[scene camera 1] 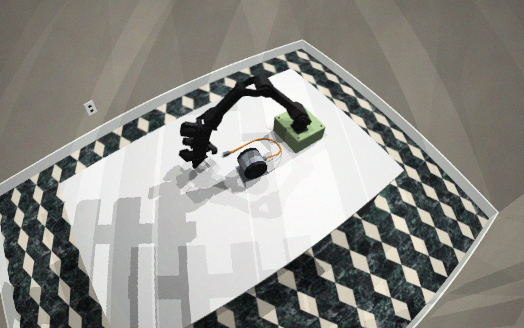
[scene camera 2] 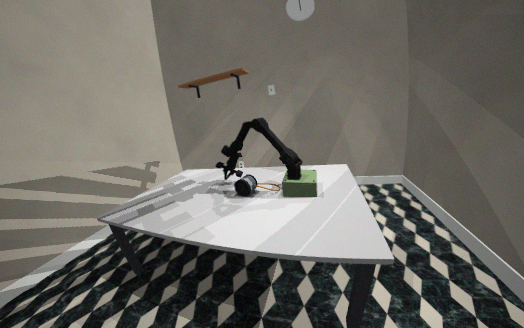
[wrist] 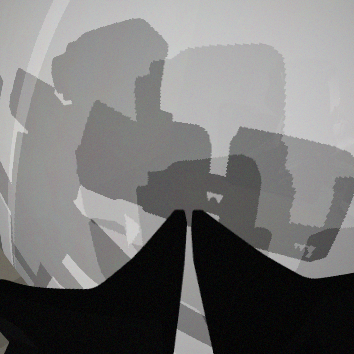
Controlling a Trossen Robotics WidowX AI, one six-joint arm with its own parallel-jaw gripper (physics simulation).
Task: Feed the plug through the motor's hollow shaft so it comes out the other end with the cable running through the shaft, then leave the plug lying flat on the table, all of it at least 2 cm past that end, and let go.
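Pixels of known places: gripper, fingertip midpoint: [scene camera 1: 194, 167] [scene camera 2: 225, 180] [wrist: 187, 219]; arm's base, link origin: [scene camera 1: 299, 127] [scene camera 2: 294, 177].
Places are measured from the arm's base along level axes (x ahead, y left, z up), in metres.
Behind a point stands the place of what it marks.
The motor [scene camera 1: 251, 163] @[x 0.295, y 0.081, z 0.010 m] [scene camera 2: 245, 185] @[x 0.251, y 0.102, z -0.014 m], a grey cylinder with a black end, lies on its side on the white table [scene camera 1: 320, 185] @[x 0.050, y 0.268, z -0.088 m] [scene camera 2: 280, 235] @[x -0.022, y 0.366, z -0.088 m]. An orange cable [scene camera 1: 260, 140] @[x 0.157, y -0.080, z -0.085 m] [scene camera 2: 270, 184] @[x 0.181, y -0.086, z -0.082 m] loops from beside the motor's rear around behind it. The small grey plug [scene camera 1: 225, 154] @[x 0.345, y -0.072, z -0.077 m] at its free end lies on the table, left of the motor and outside it. Whether the shaft's opening is free cannot be told. My gripper [scene camera 1: 196, 165] @[x 0.505, y -0.060, z -0.060 m] [scene camera 2: 226, 178] @[x 0.505, y -0.060, z -0.060 m] [wrist: 187, 219] @[x 0.505, y -0.060, z -0.060 m] is shut and empty, over the table to the left of the motor and plug. Motor, cable and plug do not show in the wrist view.
A green box [scene camera 1: 299, 137] @[x 0.036, y 0.053, z 0.003 m] [scene camera 2: 300, 188] @[x -0.041, y 0.059, z -0.037 m] carries the arm's base, to the right of the motor and close to the cable loop. The black arm [scene camera 1: 257, 85] @[x 0.214, y -0.030, z 0.315 m] [scene camera 2: 257, 124] @[x 0.177, y 0.000, z 0.298 m] arches above the table. A wooden shelf [scene camera 2: 215, 79] is on the wall. Shadows cover part of the table.
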